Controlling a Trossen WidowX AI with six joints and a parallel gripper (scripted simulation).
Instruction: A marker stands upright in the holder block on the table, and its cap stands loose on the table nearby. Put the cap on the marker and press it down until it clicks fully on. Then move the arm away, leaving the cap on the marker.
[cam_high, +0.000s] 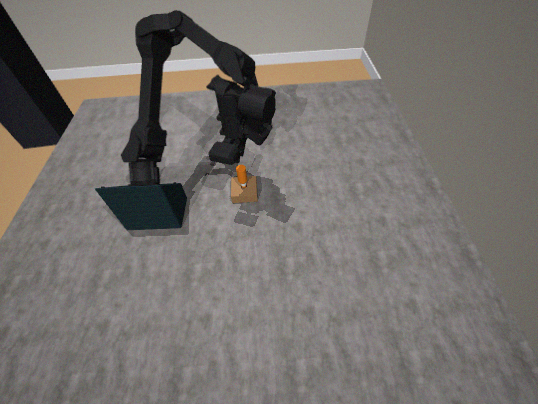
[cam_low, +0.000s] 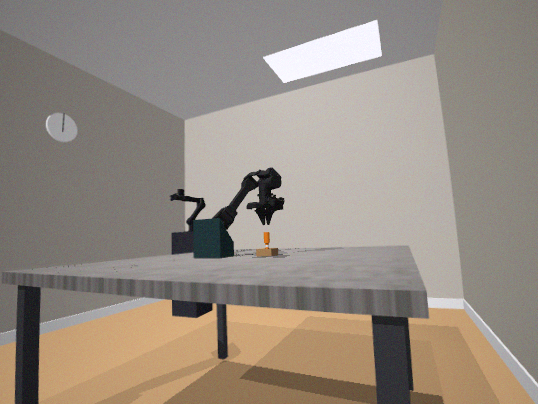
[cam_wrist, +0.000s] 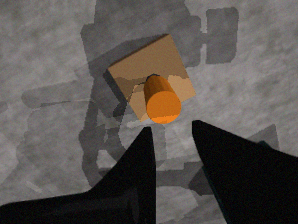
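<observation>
Now: gripper tip 60 mm above the orange cap. Also, from my gripper tip: tan holder block: 120 mm below.
</observation>
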